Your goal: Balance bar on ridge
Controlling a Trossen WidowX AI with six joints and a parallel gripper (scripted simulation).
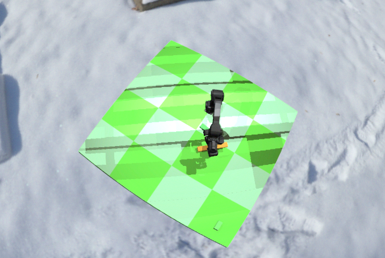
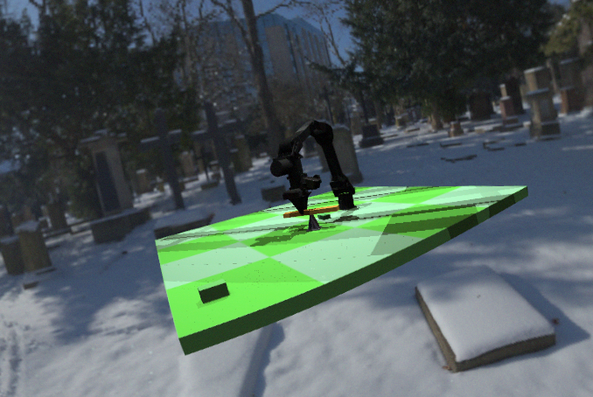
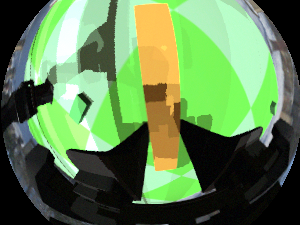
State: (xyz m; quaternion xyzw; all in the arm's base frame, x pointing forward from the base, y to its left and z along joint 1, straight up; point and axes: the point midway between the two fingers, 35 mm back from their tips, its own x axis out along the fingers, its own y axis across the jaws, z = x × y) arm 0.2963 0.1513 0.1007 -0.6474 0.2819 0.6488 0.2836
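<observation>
The orange bar lies 2 cm behind my gripper tip and 2 cm to the left of it.
</observation>
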